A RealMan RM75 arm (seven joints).
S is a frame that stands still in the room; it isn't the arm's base.
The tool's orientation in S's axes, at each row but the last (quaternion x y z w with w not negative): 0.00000, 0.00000, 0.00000, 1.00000; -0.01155, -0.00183, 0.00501, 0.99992; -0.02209, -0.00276, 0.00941, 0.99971; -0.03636, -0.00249, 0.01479, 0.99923; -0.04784, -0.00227, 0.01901, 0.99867; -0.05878, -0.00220, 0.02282, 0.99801; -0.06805, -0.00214, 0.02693, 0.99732
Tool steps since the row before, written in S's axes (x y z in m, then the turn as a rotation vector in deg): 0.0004, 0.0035, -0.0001, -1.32, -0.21, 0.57; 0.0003, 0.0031, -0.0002, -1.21, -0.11, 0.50; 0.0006, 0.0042, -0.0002, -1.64, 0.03, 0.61; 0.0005, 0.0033, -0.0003, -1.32, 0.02, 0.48; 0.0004, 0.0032, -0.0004, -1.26, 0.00, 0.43; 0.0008, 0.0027, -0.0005, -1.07, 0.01, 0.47; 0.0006, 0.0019, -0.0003, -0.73, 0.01, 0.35
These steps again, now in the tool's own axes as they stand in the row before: 0.0004, 0.0035, -0.0001, -1.32, -0.21, 0.57; 0.0003, 0.0031, -0.0001, -1.21, -0.11, 0.50; 0.0007, 0.0042, 0.0000, -1.64, 0.03, 0.62; 0.0006, 0.0033, -0.0001, -1.32, 0.02, 0.49; 0.0005, 0.0032, -0.0001, -1.26, 0.01, 0.44; 0.0009, 0.0027, -0.0002, -1.07, 0.00, 0.48; 0.0007, 0.0019, 0.0000, -0.73, 0.00, 0.35
